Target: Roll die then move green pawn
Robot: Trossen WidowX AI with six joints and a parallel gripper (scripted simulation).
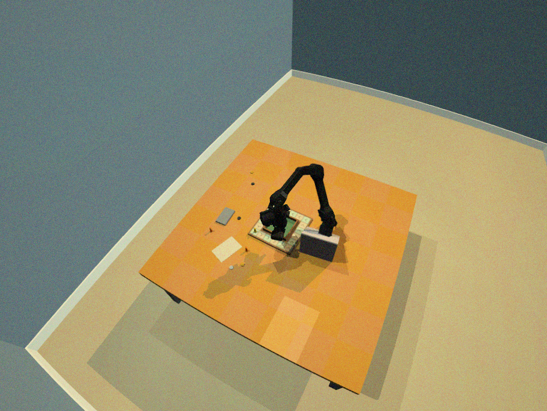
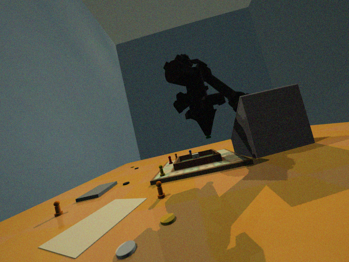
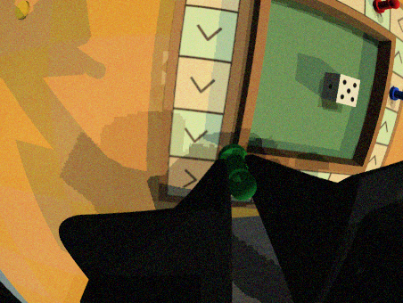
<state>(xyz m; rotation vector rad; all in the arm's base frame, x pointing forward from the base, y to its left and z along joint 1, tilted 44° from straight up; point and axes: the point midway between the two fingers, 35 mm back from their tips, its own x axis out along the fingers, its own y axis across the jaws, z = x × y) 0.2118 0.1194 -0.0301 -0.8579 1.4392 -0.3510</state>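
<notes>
The green-floored tray lies 90 mm to the right of my gripper tip, 90 mm below it and 50 mm ahead of it. From my gripper tip the other things lie so: white die: 110 mm to the right, 70 mm below, 50 mm ahead; then yellow pawn: 160 mm ahead, 70 mm below, 20 mm to the left; then green pawn: 10 mm above.
</notes>
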